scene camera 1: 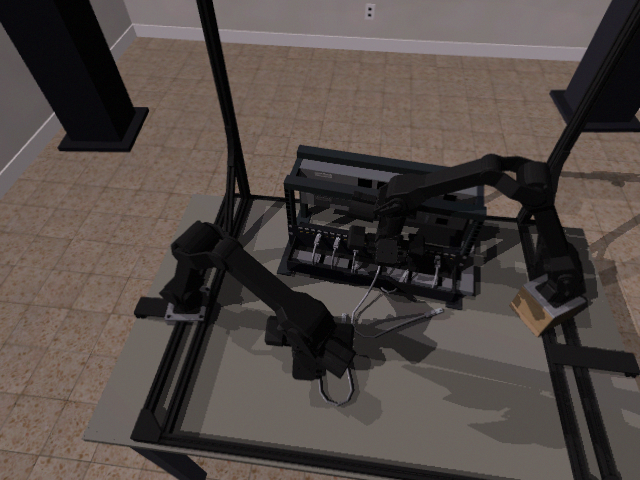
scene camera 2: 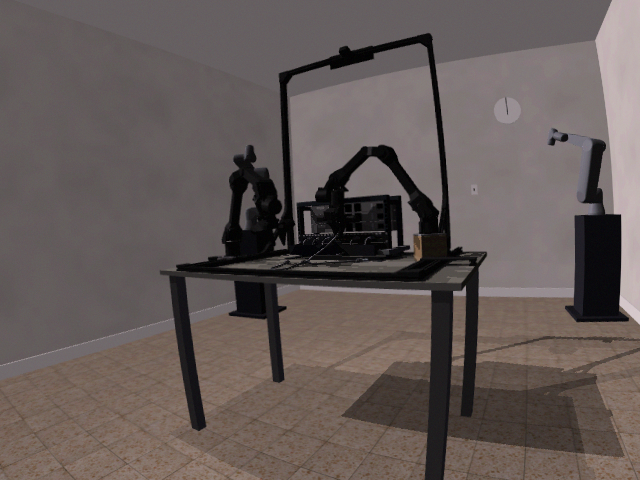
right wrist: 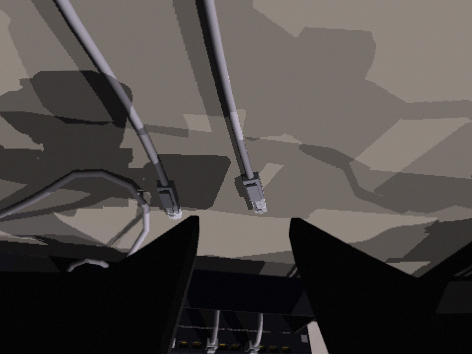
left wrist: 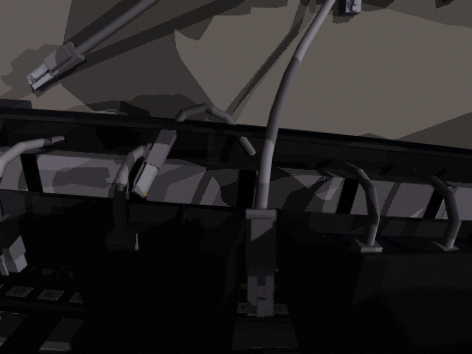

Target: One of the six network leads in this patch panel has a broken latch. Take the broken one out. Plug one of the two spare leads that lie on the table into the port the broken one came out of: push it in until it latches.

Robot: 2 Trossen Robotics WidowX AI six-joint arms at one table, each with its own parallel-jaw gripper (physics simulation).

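Where they show: left gripper, fingertip midpoint: (scene camera 2: 338,238) (left wrist: 257,216); right gripper, fingertip midpoint: (scene camera 2: 279,245) (right wrist: 244,225); left arm's base, link origin: (scene camera 1: 554,292) (scene camera 2: 429,233); right arm's base, link origin: (scene camera 1: 188,302) (scene camera 2: 232,255).
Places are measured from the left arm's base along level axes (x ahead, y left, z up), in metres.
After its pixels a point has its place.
The patch panel (scene camera 1: 305,230) @[x 0.455, y -0.448, z -0.009 m] (right wrist: 295,340) @[x 0.478, y -0.465, z -0.029 m] stands at the back with several leads in it. My left gripper (left wrist: 257,216) @[x 0.320, y -0.272, z -0.015 m] is shut on the grey plug of a spare lead (left wrist: 261,240) @[x 0.320, y -0.269, z 0.010 m]. That plug points at the panel's port row, its tip by a port; whether it sits in the port is unclear. Its cable (scene camera 1: 366,298) @[x 0.396, y -0.210, z -0.055 m] (scene camera 2: 323,249) @[x 0.387, y -0.214, z -0.052 m] runs down to the table. A loose lead's plug (left wrist: 156,156) @[x 0.282, y -0.217, z -0.050 m] hangs tilted by the tray, left of the held plug in the left wrist view. Another spare plug (scene camera 1: 438,311) @[x 0.231, y -0.112, z -0.094 m] (left wrist: 57,65) @[x 0.249, y -0.120, z -0.089 m] lies on the table. My right gripper (right wrist: 244,225) @[x 0.563, y -0.163, z -0.022 m] is open and empty.
Two lead ends (right wrist: 169,200) @[x 0.474, y -0.185, z -0.089 m] (right wrist: 254,190) @[x 0.547, y -0.210, z -0.089 m] lie on the table ahead of the right fingers. Plugged leads (left wrist: 370,235) @[x 0.366, y -0.320, z -0.014 m] (left wrist: 450,235) @[x 0.410, y -0.354, z -0.014 m] stand close on the right of the held plug in the left wrist view. The rack's top rail (scene camera 1: 361,159) @[x 0.280, y -0.470, z 0.160 m] rises behind the panel.
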